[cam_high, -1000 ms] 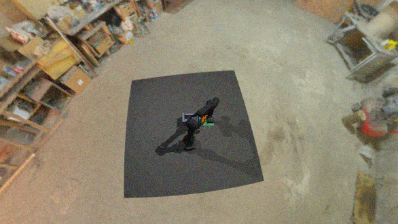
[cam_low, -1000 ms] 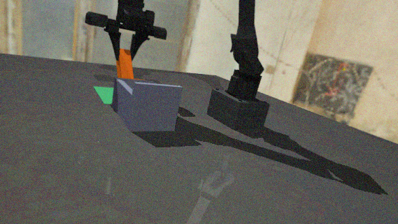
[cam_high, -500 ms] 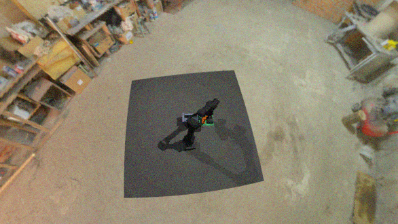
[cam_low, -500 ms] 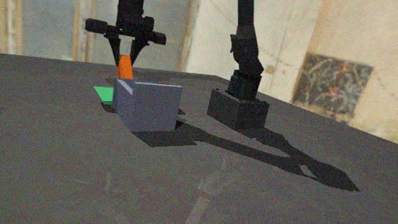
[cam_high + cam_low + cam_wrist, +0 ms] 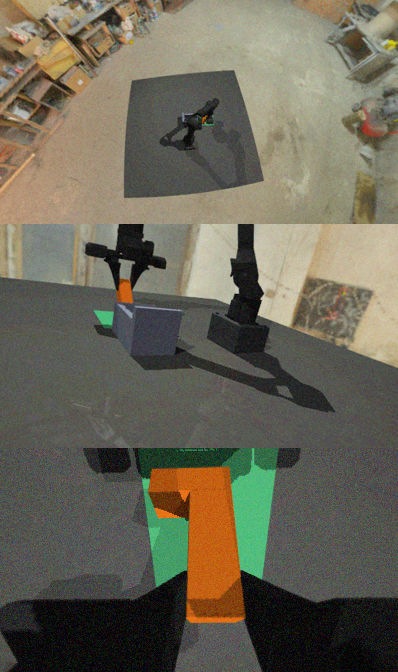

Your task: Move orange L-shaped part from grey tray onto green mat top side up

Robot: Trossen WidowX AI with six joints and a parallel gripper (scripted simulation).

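Right now the orange L-shaped part is 2 cm behind my gripper tip, 3 cm to the left of it and 3 cm below it. From my gripper tip the other things lie so: green mat 2 cm to the left, 9 cm below.
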